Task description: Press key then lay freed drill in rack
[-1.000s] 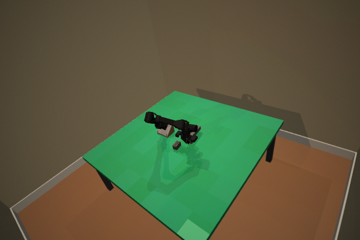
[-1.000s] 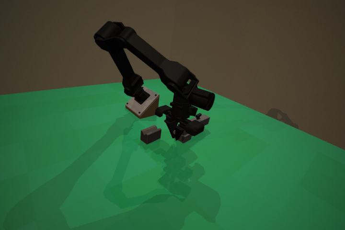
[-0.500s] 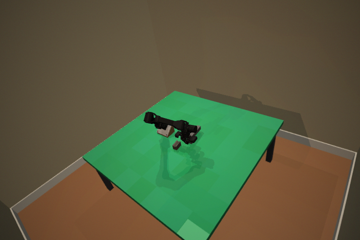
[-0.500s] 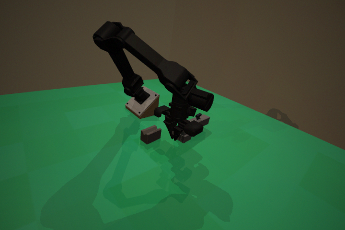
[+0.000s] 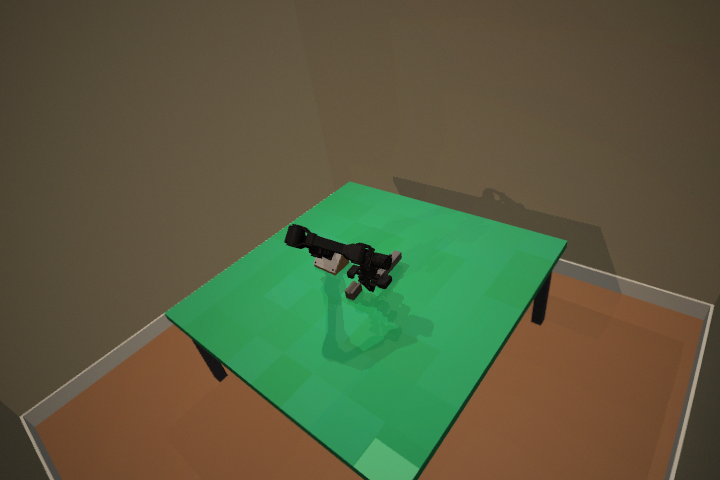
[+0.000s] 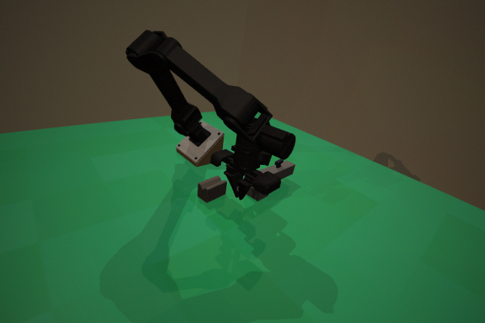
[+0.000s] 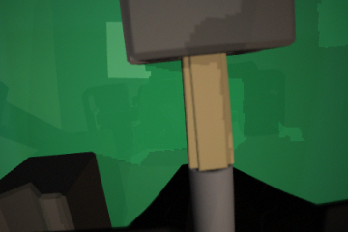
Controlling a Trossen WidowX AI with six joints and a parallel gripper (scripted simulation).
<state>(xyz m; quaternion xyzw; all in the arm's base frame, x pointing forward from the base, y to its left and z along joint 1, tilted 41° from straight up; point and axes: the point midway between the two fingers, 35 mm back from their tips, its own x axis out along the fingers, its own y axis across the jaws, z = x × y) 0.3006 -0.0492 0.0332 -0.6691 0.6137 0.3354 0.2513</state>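
The notched grey rack lies 70 mm behind my gripper tip and 40 mm to the right of it. From my gripper tip the other things lie so: dark key (160 mm to the left, 30 mm above, 20 mm behind); then long grey block (140 mm to the left, 20 mm behind, 20 mm above).
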